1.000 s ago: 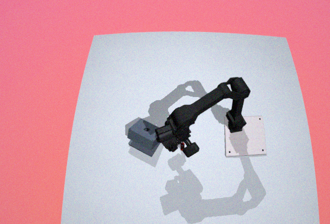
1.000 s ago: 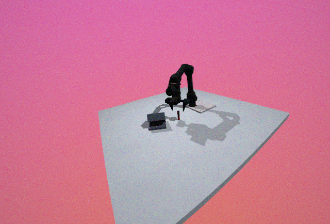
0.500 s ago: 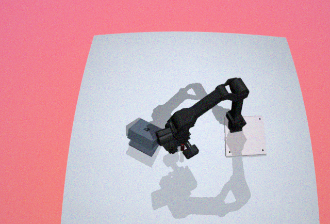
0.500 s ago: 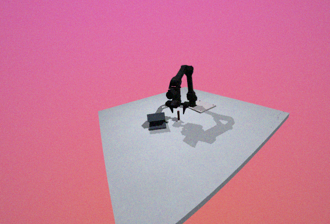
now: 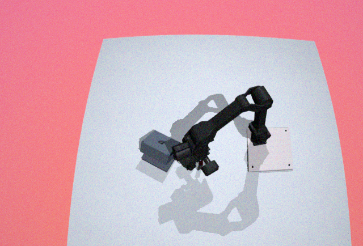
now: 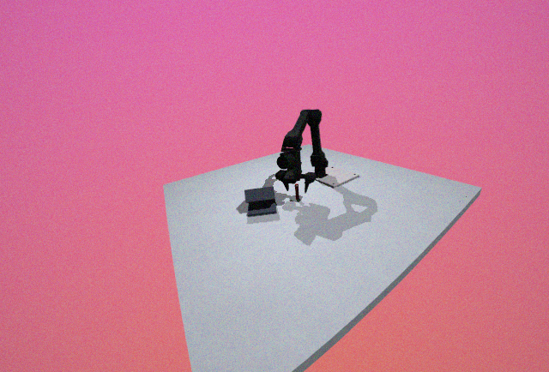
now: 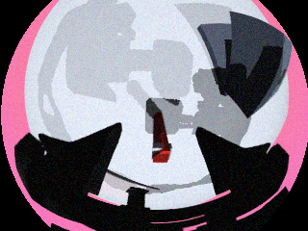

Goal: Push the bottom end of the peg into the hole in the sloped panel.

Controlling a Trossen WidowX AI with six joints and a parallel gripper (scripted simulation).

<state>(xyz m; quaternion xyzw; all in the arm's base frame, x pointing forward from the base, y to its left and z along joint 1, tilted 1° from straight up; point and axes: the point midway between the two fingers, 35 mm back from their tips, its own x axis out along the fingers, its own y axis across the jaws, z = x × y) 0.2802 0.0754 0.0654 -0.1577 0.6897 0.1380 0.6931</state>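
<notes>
The peg lies 20 mm above my gripper tip. Round my gripper tip: sloped panel: 160 mm ahead, 80 mm to the right, 20 mm above.
</notes>
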